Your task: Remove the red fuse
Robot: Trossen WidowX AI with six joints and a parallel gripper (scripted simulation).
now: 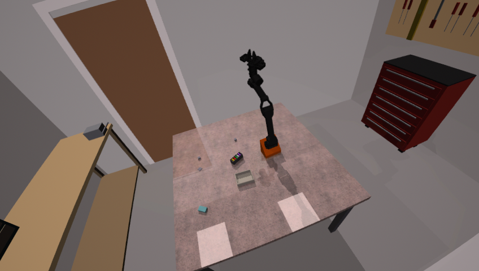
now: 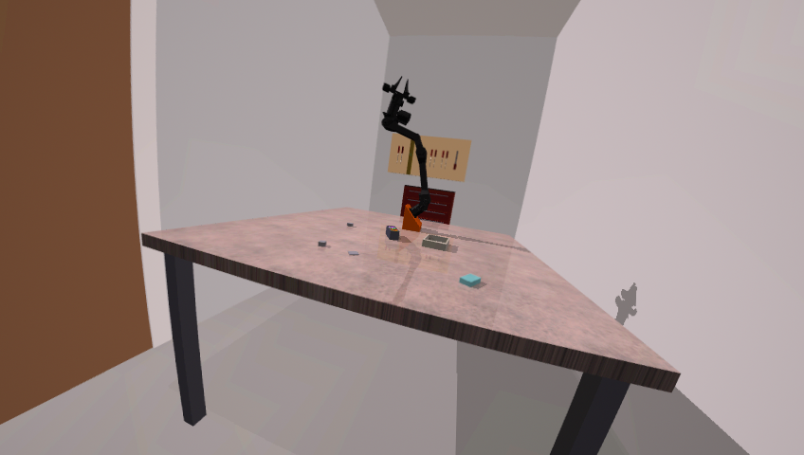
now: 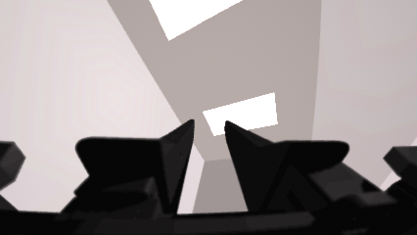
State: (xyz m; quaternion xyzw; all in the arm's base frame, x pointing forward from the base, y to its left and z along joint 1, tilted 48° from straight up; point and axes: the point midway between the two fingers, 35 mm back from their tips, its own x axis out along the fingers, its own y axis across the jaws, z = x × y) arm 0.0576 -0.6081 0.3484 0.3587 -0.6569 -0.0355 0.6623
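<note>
The red fuse lies 28 cm ahead of my gripper tip, 12 cm to the left of it and 79 cm below it. The rest, counted from my gripper tip: grey tray 27 cm ahead, 32 cm to the left, 81 cm below; teal block 63 cm ahead, 44 cm to the left, 80 cm below.
</note>
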